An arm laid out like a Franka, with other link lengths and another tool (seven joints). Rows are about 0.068 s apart.
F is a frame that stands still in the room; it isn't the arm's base.
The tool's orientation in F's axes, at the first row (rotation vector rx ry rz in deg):
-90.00 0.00 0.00
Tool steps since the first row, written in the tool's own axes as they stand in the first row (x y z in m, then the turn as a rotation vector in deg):
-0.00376 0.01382 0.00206 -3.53 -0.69 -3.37
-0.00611 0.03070 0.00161 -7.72 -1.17 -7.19
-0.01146 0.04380 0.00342 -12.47 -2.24 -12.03
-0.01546 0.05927 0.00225 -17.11 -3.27 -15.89
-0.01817 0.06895 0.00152 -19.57 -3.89 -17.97
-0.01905 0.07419 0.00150 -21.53 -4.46 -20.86
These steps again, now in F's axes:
-0.00376 0.00206 -0.01382 -3.53 -3.37 0.69
-0.00611 0.00161 -0.03070 -7.72 -7.19 1.17
-0.01146 0.00342 -0.04380 -12.47 -12.03 2.24
-0.01546 0.00225 -0.05927 -17.11 -15.89 3.27
-0.01817 0.00152 -0.06895 -19.57 -17.97 3.89
-0.01905 0.00150 -0.07419 -21.53 -20.86 4.46

